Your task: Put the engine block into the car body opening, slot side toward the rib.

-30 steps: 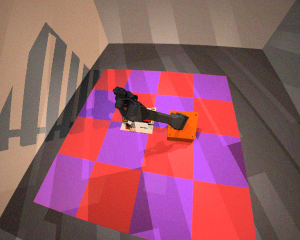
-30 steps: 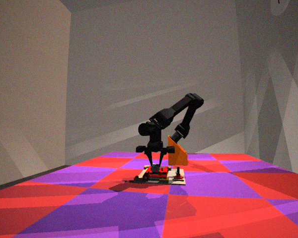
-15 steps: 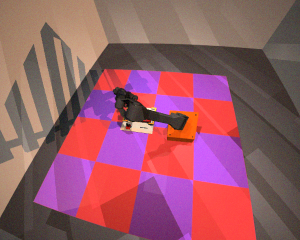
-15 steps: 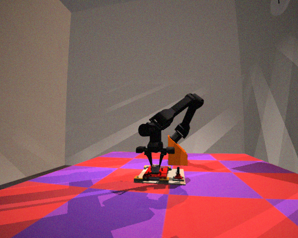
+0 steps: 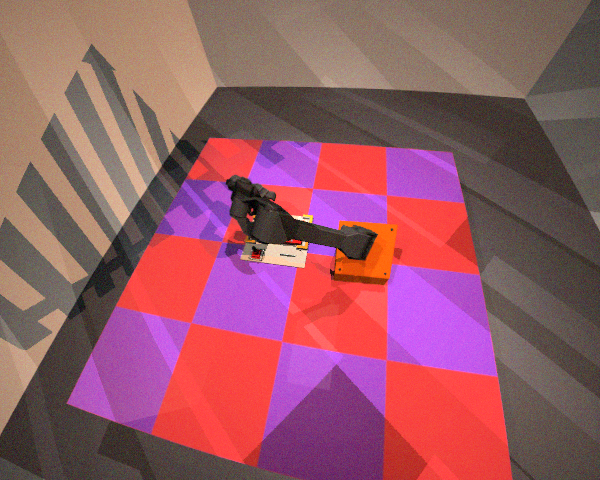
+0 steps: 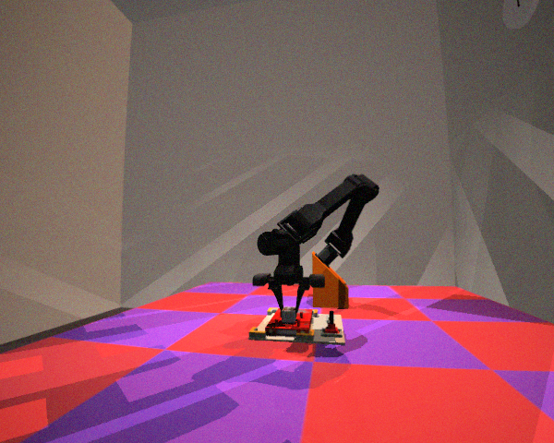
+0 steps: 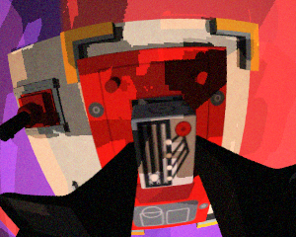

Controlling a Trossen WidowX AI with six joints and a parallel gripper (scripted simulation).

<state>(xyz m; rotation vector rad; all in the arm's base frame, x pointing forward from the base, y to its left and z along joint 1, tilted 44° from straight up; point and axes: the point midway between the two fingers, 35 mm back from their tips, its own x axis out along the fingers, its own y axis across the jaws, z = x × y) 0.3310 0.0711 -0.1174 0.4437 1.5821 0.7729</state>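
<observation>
Now: gripper tip 1 cm above the engine block. Also, from my gripper tip: stand (11 cm to the left, 1 cm below).
</observation>
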